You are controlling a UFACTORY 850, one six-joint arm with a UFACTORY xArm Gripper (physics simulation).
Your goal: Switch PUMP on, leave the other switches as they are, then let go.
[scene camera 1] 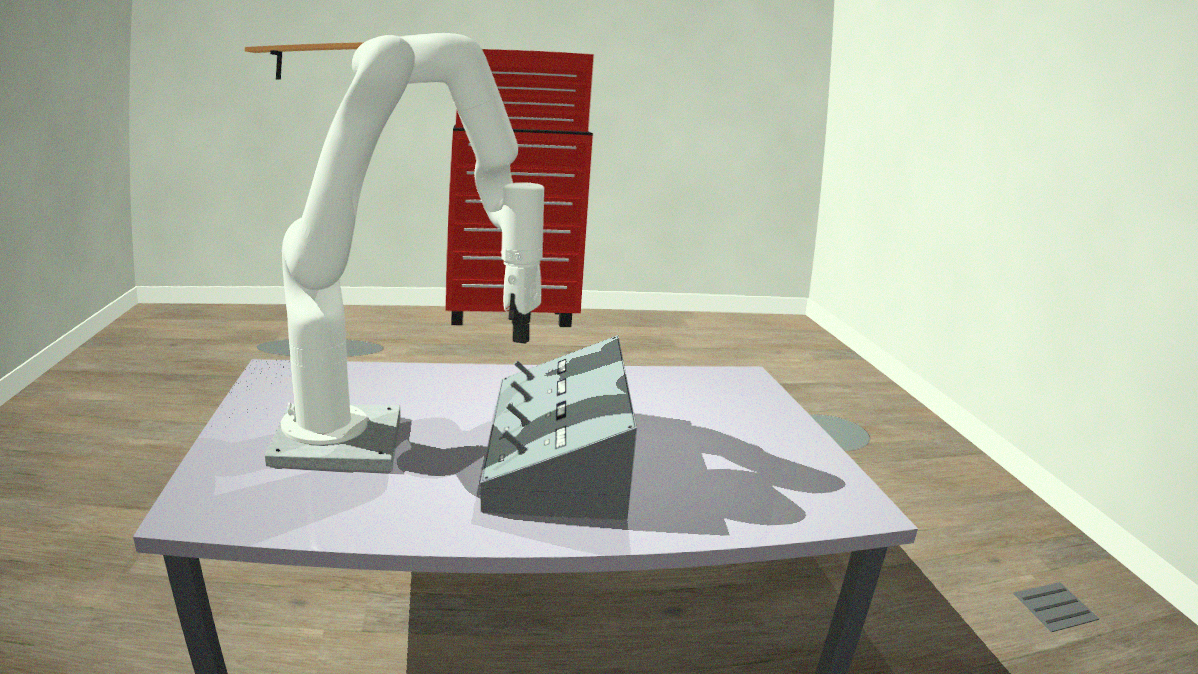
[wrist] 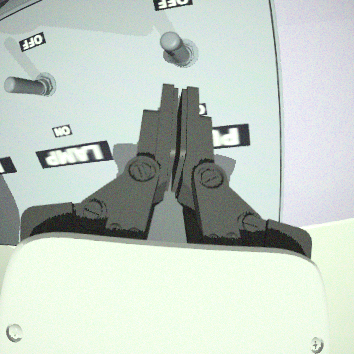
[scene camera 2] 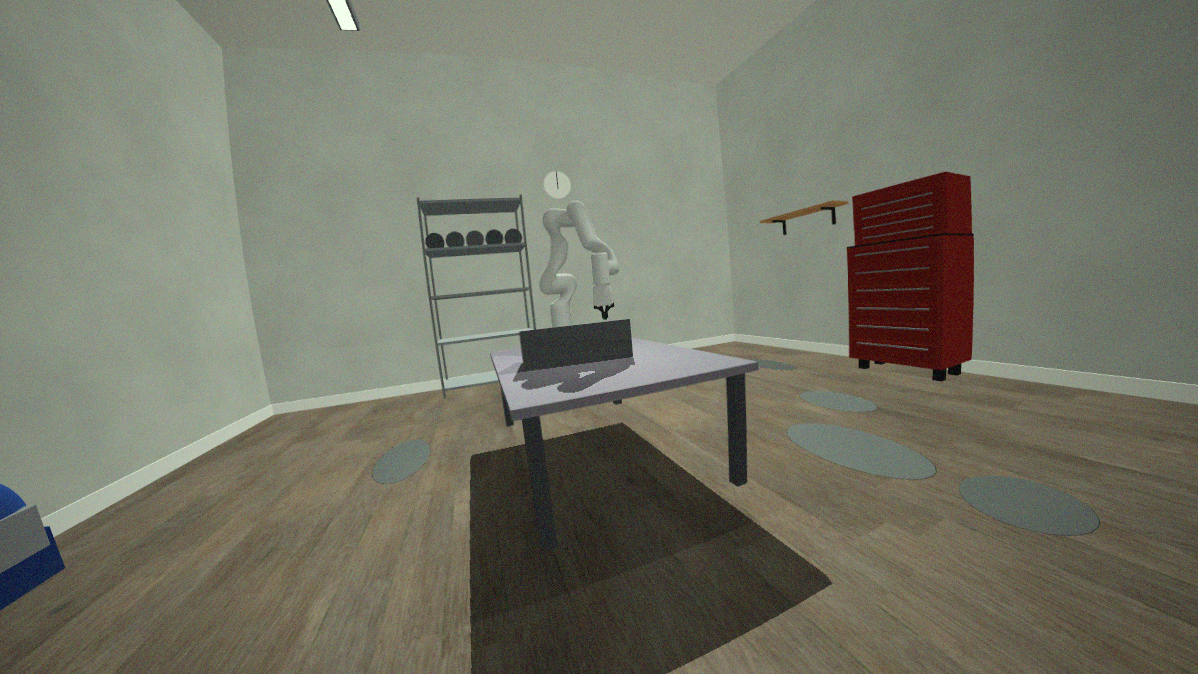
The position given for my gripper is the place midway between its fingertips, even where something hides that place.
In view: my gripper (scene camera 1: 521, 341) and a grey sloped switch panel (wrist: 99, 72).
My gripper shows as well in the wrist view (wrist: 176, 106).
